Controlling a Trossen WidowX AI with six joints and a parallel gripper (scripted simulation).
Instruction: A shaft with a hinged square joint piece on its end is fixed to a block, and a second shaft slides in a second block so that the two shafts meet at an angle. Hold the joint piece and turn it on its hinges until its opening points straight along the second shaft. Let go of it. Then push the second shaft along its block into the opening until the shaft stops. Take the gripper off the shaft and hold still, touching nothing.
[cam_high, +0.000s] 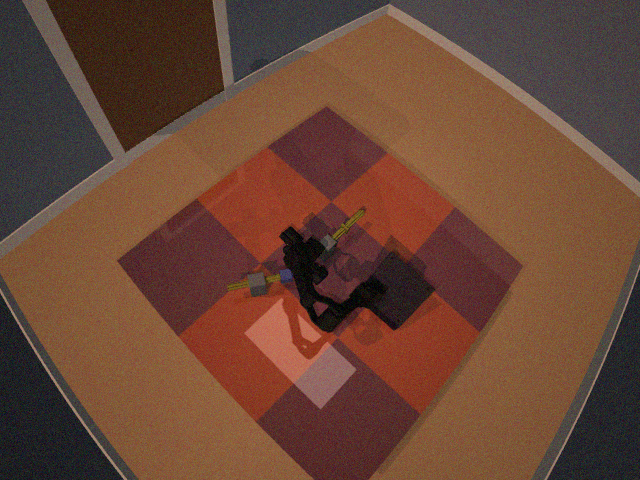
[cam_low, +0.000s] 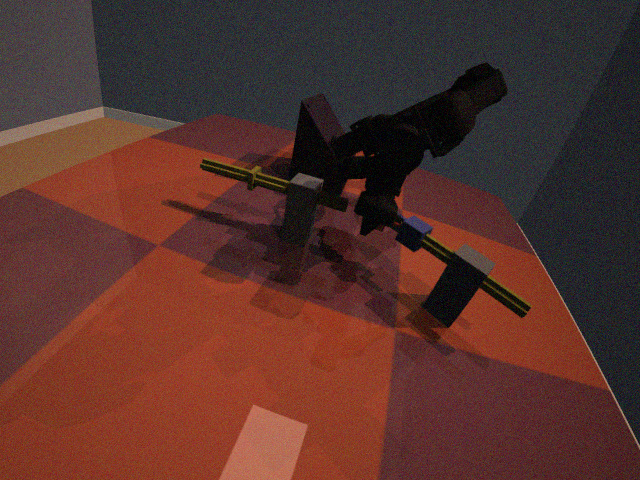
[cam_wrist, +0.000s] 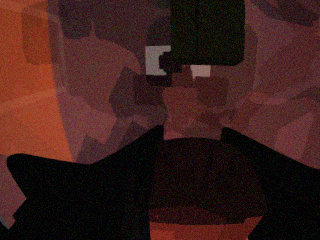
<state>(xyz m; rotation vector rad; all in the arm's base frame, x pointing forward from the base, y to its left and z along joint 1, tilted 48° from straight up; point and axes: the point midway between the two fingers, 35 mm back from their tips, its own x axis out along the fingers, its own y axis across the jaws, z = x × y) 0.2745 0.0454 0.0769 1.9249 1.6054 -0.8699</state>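
Now: gripper tip 2 cm to the right of the red square joint piece and 4 cm below it.
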